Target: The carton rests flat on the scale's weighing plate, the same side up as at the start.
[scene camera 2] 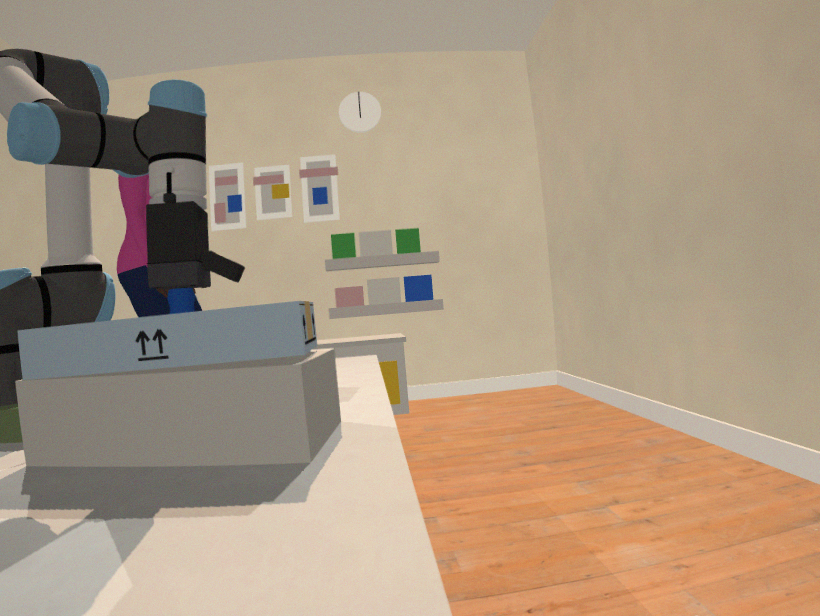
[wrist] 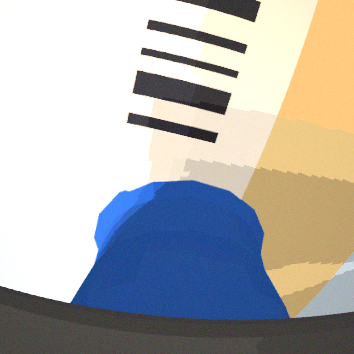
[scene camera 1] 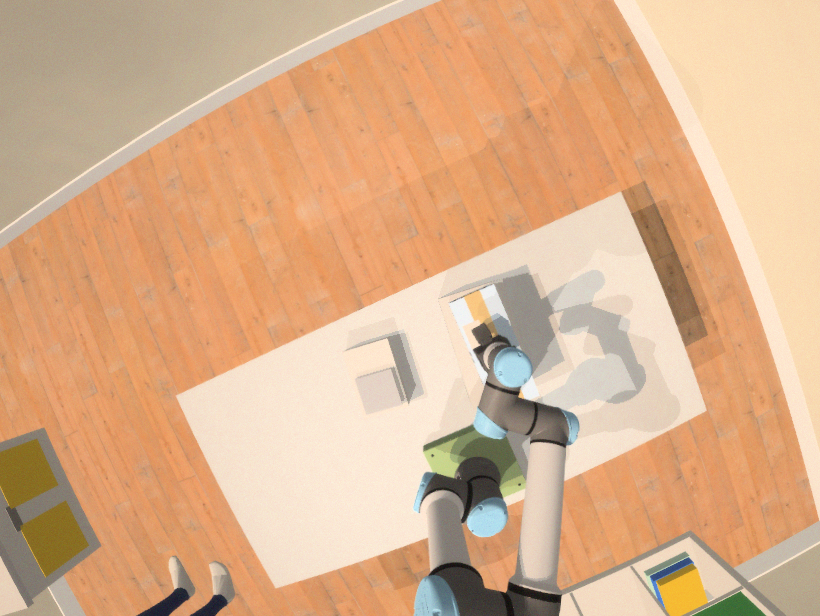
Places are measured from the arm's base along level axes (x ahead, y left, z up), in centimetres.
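Where they show: end effector, tool point: point(wrist: 177, 210); arm's base, origin of the base link: point(scene camera 2: 12, 401) point(scene camera 1: 477, 477).
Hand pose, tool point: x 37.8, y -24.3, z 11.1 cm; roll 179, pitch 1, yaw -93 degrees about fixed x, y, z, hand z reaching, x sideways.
Observation:
Things, the pixels of their top centre, and the offset from my tool point. Level surfaces: height alone.
- carton, middle of its top: point(wrist: 244, 293) point(scene camera 2: 171, 312) point(scene camera 1: 495, 350) dx -1.1, dy -1.7, dz +1.6 cm
- large pale block, middle of its top: point(scene camera 2: 183, 364) point(scene camera 1: 488, 345) dx -0.2, dy -1.1, dz -5.1 cm
- smaller pale box, middle of its top: point(scene camera 1: 374, 380) dx +8.5, dy +34.8, dz -8.0 cm
- white table, its level: dz -15.5 cm
The carton point(scene camera 1: 478, 306) point(scene camera 2: 218, 341) point(wrist: 55, 130) is long, low and pale, with orange tape and a barcode on top. It lies about level on a large pale block point(scene camera 2: 165, 417), which looks like the scale. Its two arrows point up in scene camera 2. The plate itself cannot be made out beneath it. My gripper's blue suction cup point(scene camera 2: 180, 311) point(wrist: 180, 210) stands upright against the carton's top and appears attached, beside the barcode and tape. In scene camera 1 the cup is hidden under the wrist, and the arm covers part of the carton.
A smaller pale box point(scene camera 1: 369, 356) with a grey panel stands left of the large block on the white table point(scene camera 1: 265, 464). The green base plate point(scene camera 1: 440, 452) is under the arm. A person's feet point(scene camera 1: 220, 582) are on the floor beyond the table's lower left edge.

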